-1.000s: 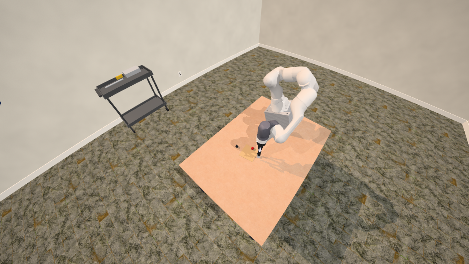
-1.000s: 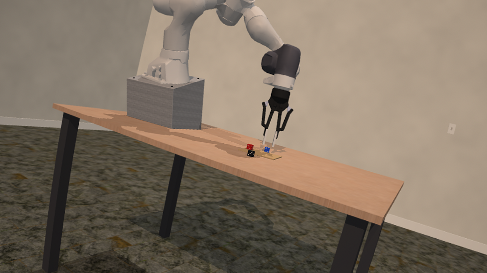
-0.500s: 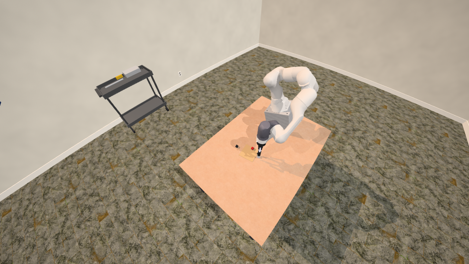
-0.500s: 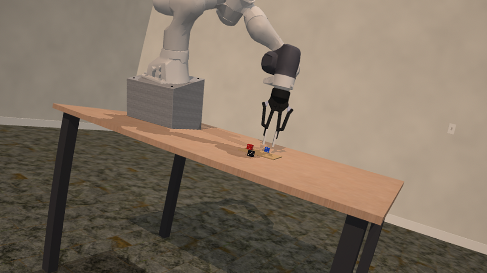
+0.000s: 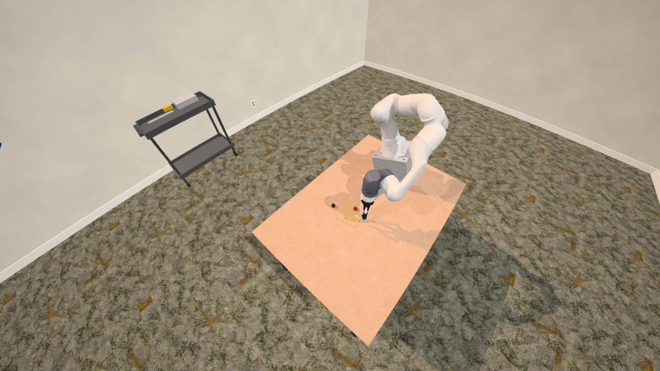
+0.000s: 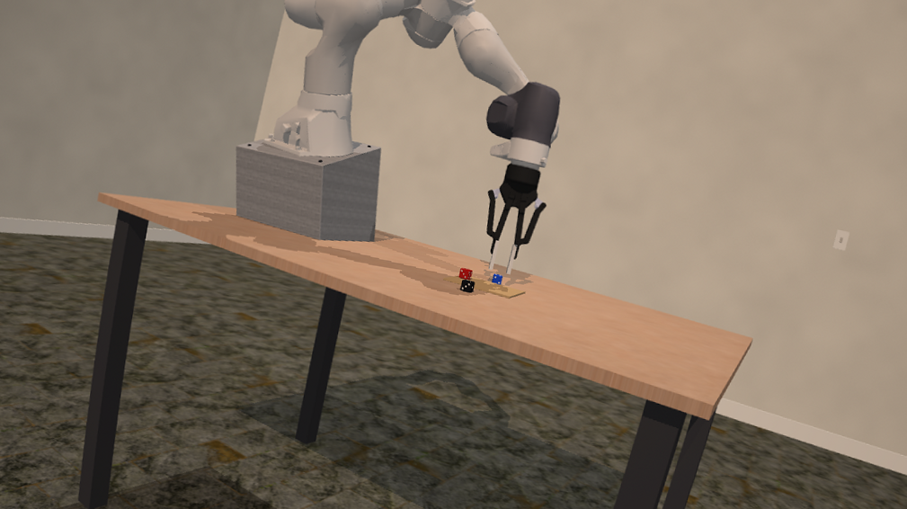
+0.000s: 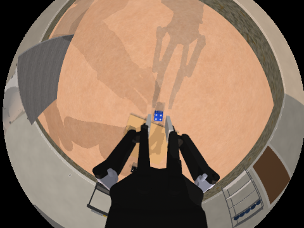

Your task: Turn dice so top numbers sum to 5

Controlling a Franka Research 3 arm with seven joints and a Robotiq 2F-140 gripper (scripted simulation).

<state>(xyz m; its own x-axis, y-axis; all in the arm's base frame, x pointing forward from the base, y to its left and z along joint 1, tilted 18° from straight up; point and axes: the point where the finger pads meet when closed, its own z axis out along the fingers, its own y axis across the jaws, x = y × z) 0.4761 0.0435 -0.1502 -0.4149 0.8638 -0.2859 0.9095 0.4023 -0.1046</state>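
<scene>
Right now my hand is 50 mm above the blue die. From my hand the other things lie so: black die 220 mm to the right, 50 mm below, 30 mm ahead; then tan mat 90 mm to the right, 60 mm below, 10 mm ahead; then red die 90 mm to the right, 50 mm below, 40 mm behind.
</scene>
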